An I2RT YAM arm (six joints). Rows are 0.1 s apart.
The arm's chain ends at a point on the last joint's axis. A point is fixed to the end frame.
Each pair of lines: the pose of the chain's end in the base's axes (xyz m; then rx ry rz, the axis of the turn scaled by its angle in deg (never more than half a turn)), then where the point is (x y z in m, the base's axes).
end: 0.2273, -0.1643, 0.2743, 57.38, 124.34, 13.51
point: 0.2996 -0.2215 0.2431
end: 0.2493, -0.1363, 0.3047, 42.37, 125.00, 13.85
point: 0.3325 -0.1825 0.2842
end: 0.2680, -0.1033, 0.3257, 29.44, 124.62, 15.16
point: 0.3586 -0.1369 0.3138
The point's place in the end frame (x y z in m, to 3 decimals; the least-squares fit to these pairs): -0.056 -0.010 0.079
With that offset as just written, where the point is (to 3 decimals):
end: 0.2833, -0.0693, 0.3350, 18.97, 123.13, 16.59
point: 0.378 -0.091 0.331
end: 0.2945, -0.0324, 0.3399, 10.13, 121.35, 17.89
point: 0.391 -0.044 0.342
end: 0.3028, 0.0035, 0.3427, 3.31, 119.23, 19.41
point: 0.400 0.001 0.350
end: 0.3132, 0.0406, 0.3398, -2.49, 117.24, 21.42
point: 0.410 0.046 0.351
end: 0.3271, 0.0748, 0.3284, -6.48, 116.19, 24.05
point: 0.423 0.087 0.342
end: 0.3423, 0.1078, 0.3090, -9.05, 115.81, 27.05
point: 0.437 0.125 0.323
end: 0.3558, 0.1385, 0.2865, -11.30, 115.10, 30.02
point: 0.450 0.160 0.301
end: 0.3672, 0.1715, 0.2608, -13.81, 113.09, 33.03
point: 0.459 0.197 0.279
